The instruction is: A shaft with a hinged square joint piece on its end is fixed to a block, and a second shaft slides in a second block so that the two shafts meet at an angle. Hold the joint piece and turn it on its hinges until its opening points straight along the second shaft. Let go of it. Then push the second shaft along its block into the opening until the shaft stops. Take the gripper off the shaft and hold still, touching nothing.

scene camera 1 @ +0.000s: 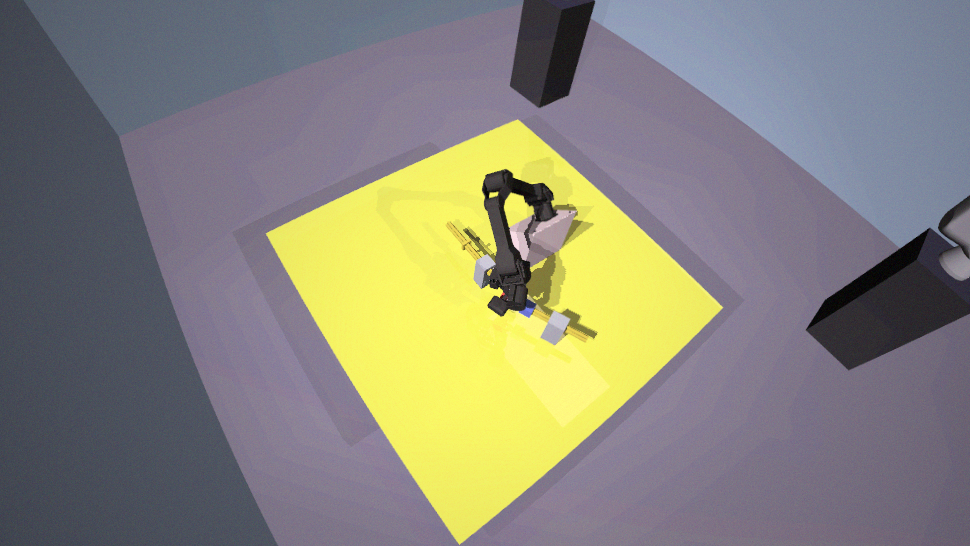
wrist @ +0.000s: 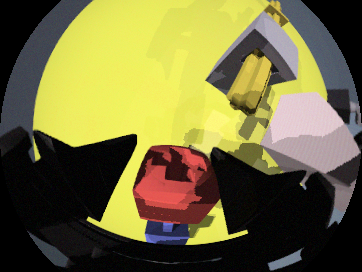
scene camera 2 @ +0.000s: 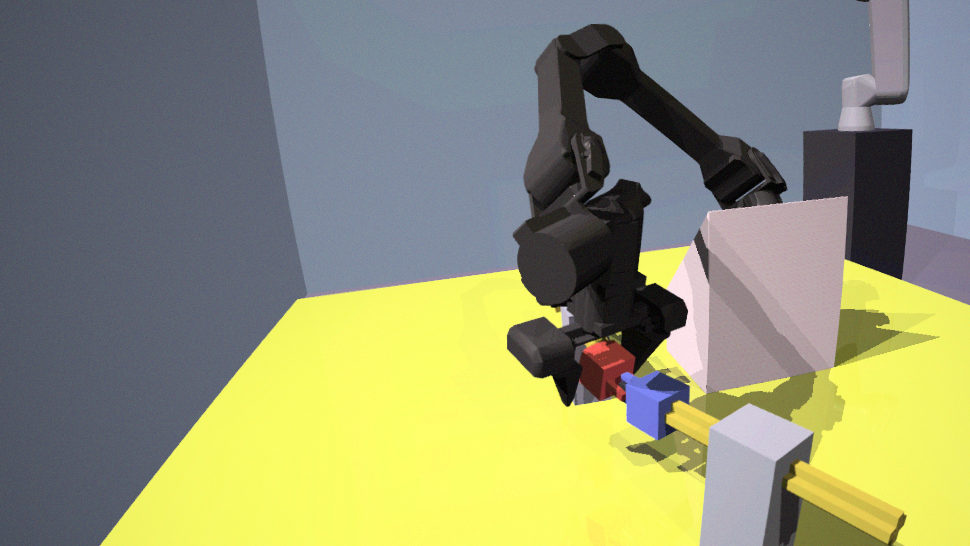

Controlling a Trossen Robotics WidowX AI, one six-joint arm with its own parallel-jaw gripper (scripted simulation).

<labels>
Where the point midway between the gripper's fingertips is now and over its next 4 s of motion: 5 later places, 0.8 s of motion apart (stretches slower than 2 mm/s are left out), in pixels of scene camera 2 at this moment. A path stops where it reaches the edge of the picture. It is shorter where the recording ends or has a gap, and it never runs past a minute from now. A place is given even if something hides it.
My gripper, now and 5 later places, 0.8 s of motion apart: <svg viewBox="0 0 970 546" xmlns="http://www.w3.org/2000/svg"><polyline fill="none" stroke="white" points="595,393 604,396 615,401 615,374 608,322 610,258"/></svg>
</labels>
